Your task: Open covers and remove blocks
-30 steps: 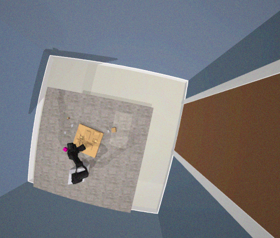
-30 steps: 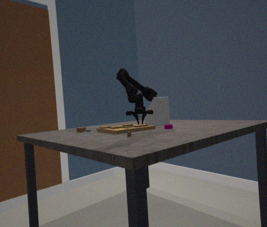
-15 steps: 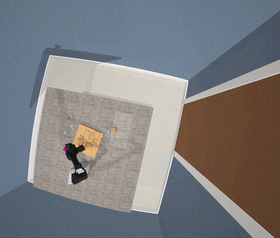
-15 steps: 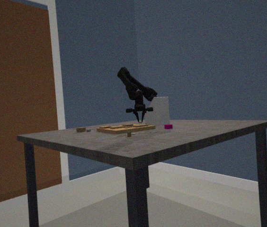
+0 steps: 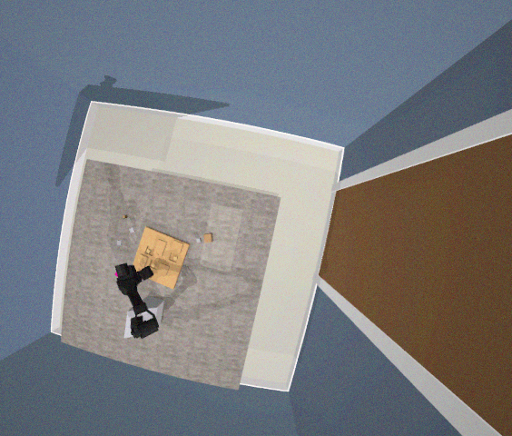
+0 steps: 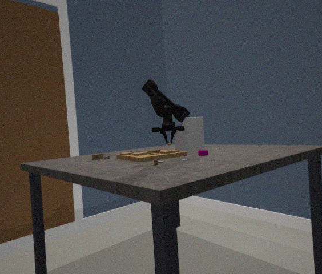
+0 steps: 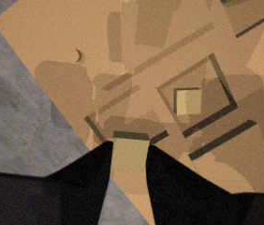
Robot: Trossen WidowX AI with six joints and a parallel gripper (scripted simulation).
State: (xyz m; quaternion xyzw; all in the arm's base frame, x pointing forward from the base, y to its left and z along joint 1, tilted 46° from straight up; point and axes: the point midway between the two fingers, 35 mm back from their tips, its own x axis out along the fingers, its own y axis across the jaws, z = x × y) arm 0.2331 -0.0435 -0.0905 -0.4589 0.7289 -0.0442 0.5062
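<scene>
Now: gripper tip 20 cm to the right of the magenta block, 5 cm past it and 5 cm above it.
</scene>
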